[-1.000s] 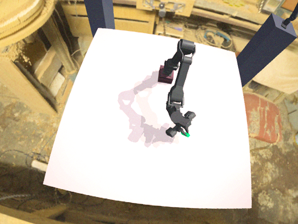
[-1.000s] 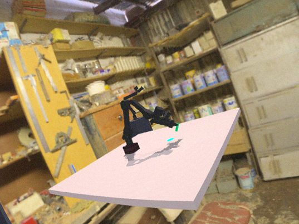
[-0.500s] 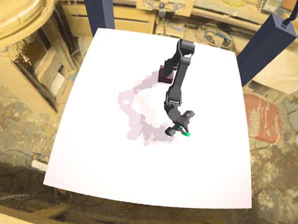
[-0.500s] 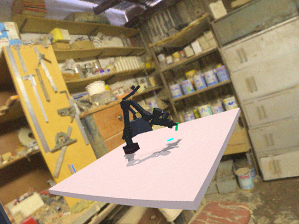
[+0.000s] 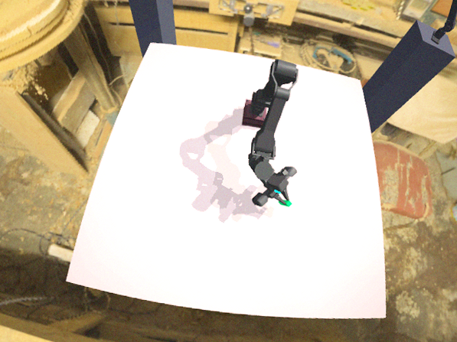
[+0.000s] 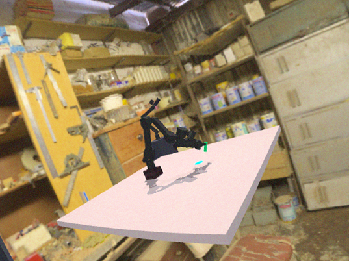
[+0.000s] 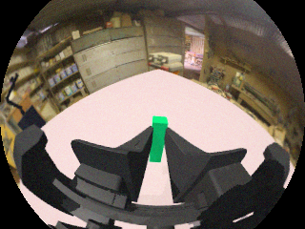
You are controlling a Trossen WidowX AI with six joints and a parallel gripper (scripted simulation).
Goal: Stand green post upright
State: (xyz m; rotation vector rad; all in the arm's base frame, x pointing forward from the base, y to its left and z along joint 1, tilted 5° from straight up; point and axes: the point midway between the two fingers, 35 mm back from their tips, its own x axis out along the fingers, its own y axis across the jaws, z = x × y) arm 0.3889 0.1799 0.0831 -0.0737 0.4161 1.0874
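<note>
My gripper tip is 12 cm above the cyan circle, 10 cm past it and 3 cm to the left of it. Also, from my gripper tip: green post: 2 cm below.
</note>
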